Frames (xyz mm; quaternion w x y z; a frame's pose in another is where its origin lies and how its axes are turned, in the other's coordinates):
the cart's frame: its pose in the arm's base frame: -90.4 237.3 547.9 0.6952 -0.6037 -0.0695 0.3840
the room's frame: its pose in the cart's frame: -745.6 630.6 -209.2 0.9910 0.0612 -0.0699 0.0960
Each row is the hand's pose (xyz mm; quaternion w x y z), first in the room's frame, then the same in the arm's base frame.
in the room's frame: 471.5 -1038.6 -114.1 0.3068 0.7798 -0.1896 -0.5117
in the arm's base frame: 192.5 -82.0 727.5 0.8734 0.4813 -0.0298 -0.0690
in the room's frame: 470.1 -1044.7 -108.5 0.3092 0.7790 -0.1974 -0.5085
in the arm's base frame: 192.4 -78.7 735.2 0.8727 0.4832 -0.0339 -0.0615
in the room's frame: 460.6 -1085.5 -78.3 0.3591 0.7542 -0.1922 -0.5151
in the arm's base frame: 196.1 -62.0 783.9 0.8970 0.4371 -0.0479 -0.0450
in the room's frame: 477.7 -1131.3 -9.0 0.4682 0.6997 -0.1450 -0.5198
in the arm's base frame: 194.0 1.4 840.3 0.9465 0.3183 -0.0490 -0.0216
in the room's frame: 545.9 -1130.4 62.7 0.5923 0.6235 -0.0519 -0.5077
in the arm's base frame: 186.7 100.0 837.2 0.9880 0.1533 -0.0209 -0.0047
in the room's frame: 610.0 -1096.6 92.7 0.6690 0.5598 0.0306 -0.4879
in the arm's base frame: 180.5 164.7 793.2 0.9996 0.0272 0.0119 0.0003
